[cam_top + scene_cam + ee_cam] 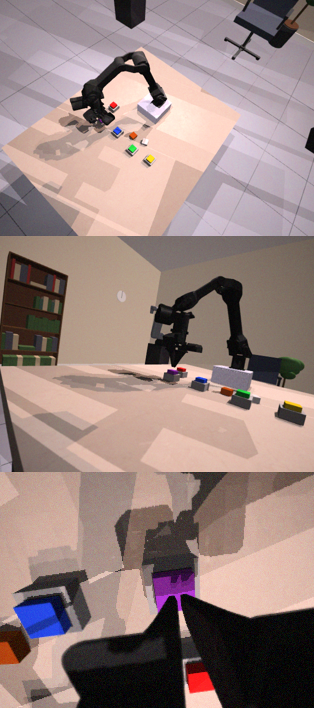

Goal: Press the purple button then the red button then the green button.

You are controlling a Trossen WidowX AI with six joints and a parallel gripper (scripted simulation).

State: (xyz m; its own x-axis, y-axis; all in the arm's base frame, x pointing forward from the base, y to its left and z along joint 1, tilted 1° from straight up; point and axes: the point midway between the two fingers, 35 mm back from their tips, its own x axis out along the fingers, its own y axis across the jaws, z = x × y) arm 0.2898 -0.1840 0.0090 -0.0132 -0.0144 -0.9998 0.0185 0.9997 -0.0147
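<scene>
The purple button lies 2 cm below my gripper tip. Also, from my gripper tip: orange block (5 cm behind, 20 cm to the left, 4 cm below); blue button (1 cm behind, 12 cm to the left, 2 cm below); red button (11 cm behind, 2 cm to the right, 2 cm below).
</scene>
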